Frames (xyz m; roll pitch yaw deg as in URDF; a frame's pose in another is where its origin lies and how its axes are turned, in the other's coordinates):
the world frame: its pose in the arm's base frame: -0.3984 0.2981 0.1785 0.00 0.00 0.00
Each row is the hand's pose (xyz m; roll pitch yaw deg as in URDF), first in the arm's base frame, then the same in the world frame.
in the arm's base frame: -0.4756 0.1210 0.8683 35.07 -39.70 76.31
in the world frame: -0.0772 -0.1771 0.6898 35.07 -39.70 76.31
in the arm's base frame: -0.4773 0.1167 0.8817 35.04 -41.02 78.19
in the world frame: -0.0789 -0.1814 0.7032 35.04 -41.02 78.19
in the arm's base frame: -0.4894 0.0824 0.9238 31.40 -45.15 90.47
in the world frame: -0.0910 -0.2157 0.7453 31.40 -45.15 90.47
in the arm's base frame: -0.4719 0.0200 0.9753 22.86 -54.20 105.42
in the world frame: -0.0735 -0.2781 0.7968 22.86 -54.20 105.42
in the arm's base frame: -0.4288 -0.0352 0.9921 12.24 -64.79 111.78
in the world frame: -0.0304 -0.3333 0.8136 12.24 -64.79 111.78
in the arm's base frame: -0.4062 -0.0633 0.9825 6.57 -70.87 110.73
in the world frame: -0.0078 -0.3614 0.8040 6.57 -70.87 110.73
